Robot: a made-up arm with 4 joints.
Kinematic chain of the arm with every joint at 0, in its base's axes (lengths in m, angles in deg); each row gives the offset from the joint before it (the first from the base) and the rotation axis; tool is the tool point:
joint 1: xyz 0 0 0.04 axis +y
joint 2: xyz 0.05 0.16 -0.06 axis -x
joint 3: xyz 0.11 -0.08 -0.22 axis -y
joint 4: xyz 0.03 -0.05 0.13 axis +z
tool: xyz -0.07 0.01 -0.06
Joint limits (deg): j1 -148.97..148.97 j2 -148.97..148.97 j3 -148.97..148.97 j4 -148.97..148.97
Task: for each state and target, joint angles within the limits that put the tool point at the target. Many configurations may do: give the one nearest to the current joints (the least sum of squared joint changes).
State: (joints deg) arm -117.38 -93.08 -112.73 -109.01
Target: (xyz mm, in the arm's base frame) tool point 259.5 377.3 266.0
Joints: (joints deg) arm -95.38 -56.93 -113.54 -105.93
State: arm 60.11 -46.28 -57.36 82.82
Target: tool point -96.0 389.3 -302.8
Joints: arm 57.17 -88.55 -75.58 100.51
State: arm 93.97 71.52 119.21 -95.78
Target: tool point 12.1 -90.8 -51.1
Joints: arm 83.38 90.49 135.67 -79.31
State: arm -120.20 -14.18 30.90 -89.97
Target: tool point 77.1 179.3 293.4
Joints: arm -125.90 -30.42 28.89 -88.93
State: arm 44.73 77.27 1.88 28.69
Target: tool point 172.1 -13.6 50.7
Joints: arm 28.60 81.01 -7.04 49.85
